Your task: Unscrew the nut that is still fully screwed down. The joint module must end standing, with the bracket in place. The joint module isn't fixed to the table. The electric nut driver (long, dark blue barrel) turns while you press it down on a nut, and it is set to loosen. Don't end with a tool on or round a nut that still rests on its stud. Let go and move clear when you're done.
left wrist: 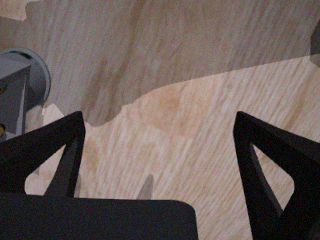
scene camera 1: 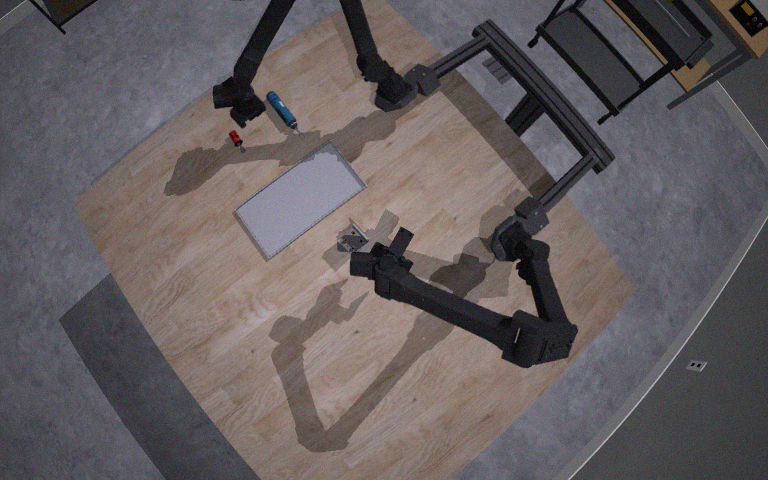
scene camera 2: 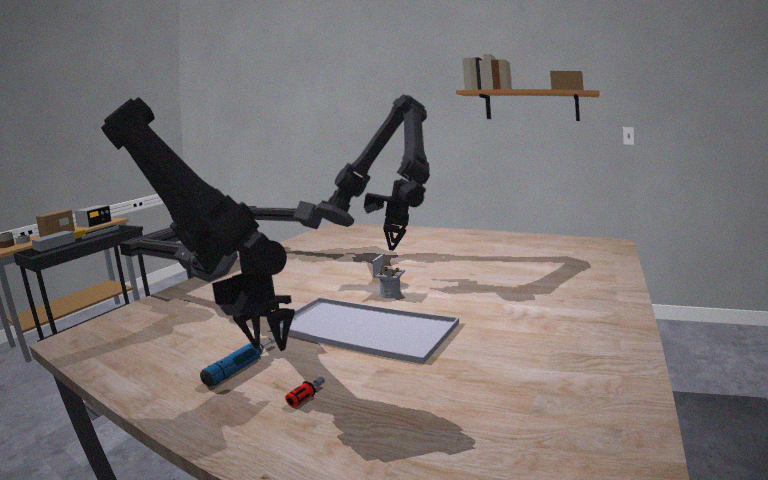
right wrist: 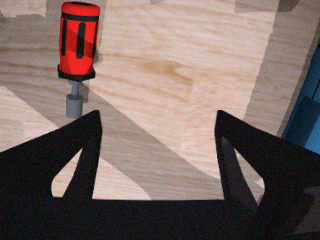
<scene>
shallow grey tray: scene camera 1; scene camera 2; not seen in the left wrist view (out of frame)
same spot on shallow grey tray: (scene camera 1: 301,197) = (scene camera 2: 361,327)
</scene>
